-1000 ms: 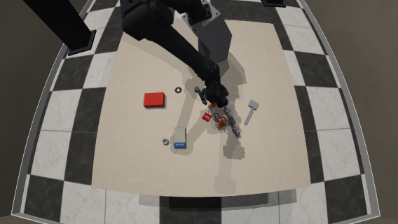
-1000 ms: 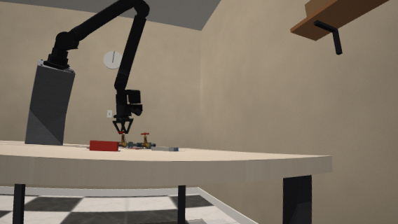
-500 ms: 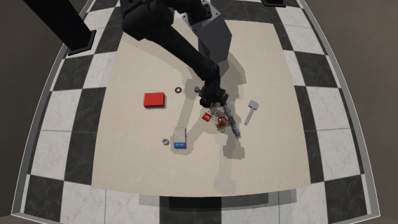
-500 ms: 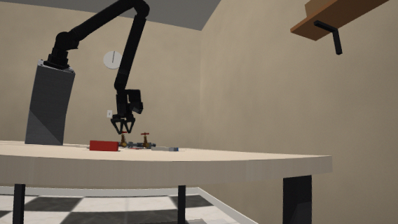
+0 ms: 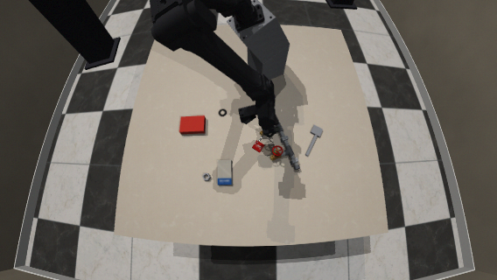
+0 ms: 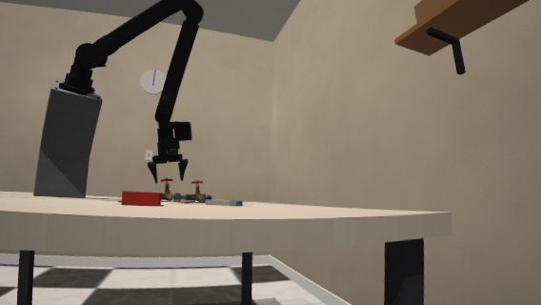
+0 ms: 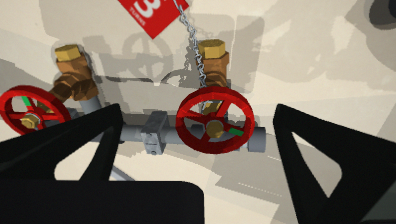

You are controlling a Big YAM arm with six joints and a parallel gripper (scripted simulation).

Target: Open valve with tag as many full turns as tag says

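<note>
The red tag is 80 mm below my hand, 50 mm to the right of it and 50 mm ahead of it. The rest, counted from my hand: blue box (210 mm to the right, 150 mm ahead, 70 mm below); red block (340 mm to the right, 90 mm behind, 70 mm below); grey hammer-like tool (230 mm to the left, 80 mm below, 50 mm ahead).
</note>
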